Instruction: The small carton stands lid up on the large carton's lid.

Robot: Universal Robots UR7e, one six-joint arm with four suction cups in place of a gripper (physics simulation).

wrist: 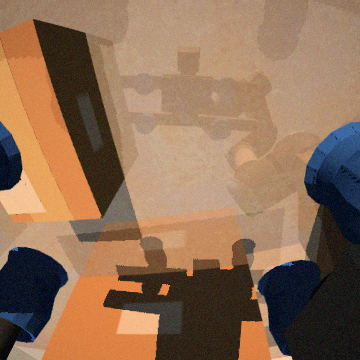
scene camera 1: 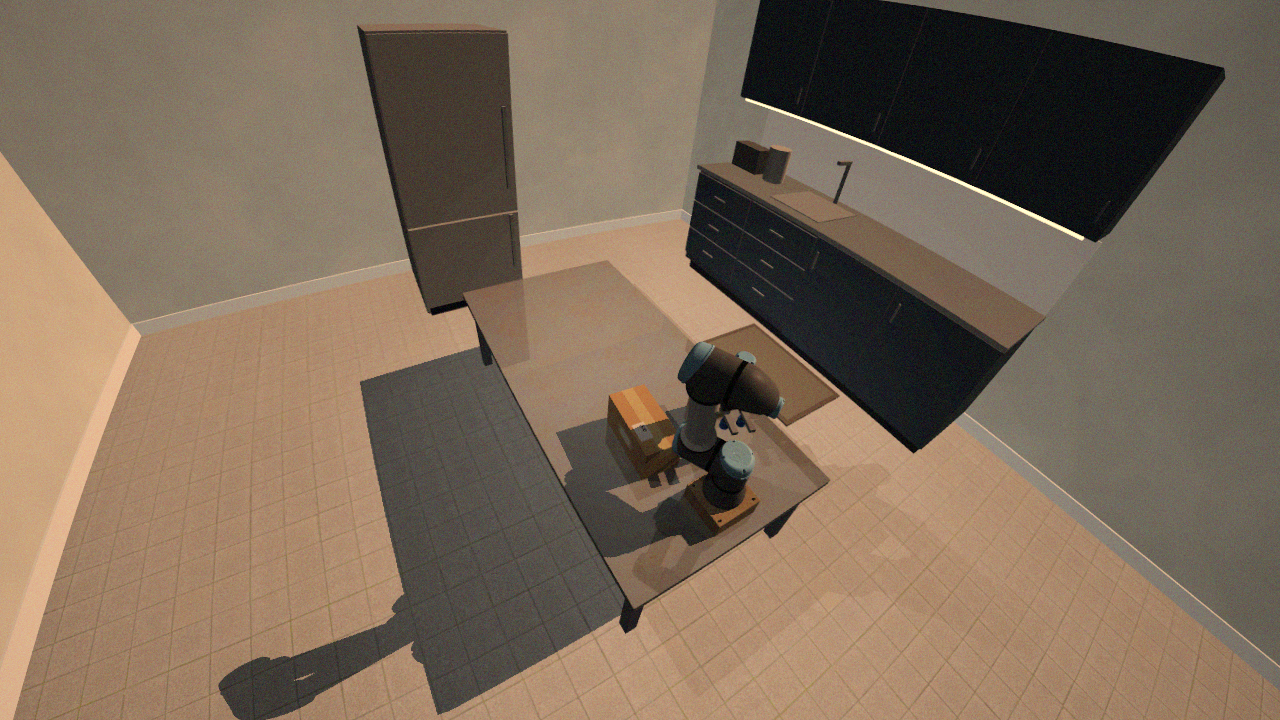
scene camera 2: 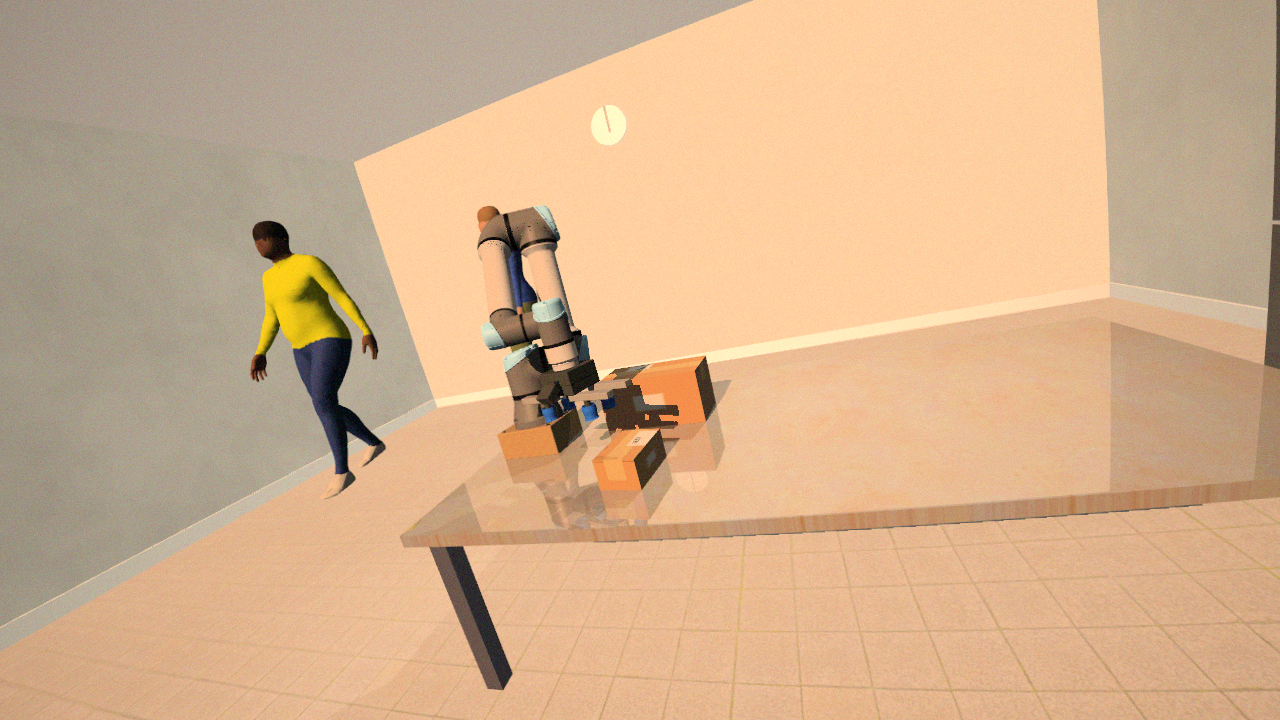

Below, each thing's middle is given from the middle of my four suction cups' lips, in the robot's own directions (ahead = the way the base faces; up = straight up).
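Small carton (scene camera 2: pixel 628 462): my suction cup 120 mm above it, 120 mm short of it, 50 mm to the left of it. Large carton (scene camera 2: pixel 675 392), from my suction cup: 290 mm to the left, 130 mm ahead, 80 mm below.
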